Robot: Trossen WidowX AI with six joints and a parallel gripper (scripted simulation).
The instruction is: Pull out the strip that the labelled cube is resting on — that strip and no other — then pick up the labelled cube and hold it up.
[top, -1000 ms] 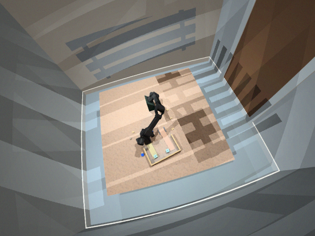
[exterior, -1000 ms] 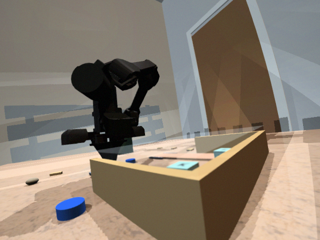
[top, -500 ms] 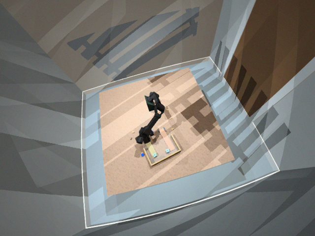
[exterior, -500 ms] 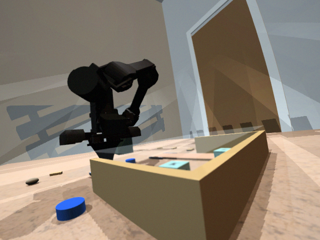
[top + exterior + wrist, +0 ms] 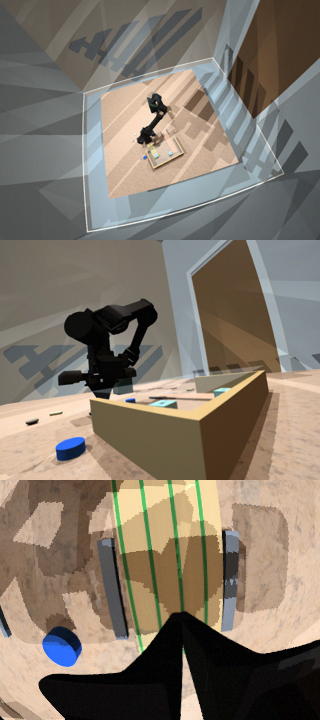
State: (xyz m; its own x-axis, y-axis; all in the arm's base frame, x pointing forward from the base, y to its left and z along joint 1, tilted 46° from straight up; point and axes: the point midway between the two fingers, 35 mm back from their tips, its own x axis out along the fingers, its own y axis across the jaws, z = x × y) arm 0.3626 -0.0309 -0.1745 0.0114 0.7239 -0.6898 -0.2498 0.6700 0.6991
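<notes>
The yellow-green striped strip is 9 cm ahead of my gripper tip and 2 cm to the left of it. From my gripper tip the other things lie so: grey pebble (16 cm to the right, 3 cm behind).
</notes>
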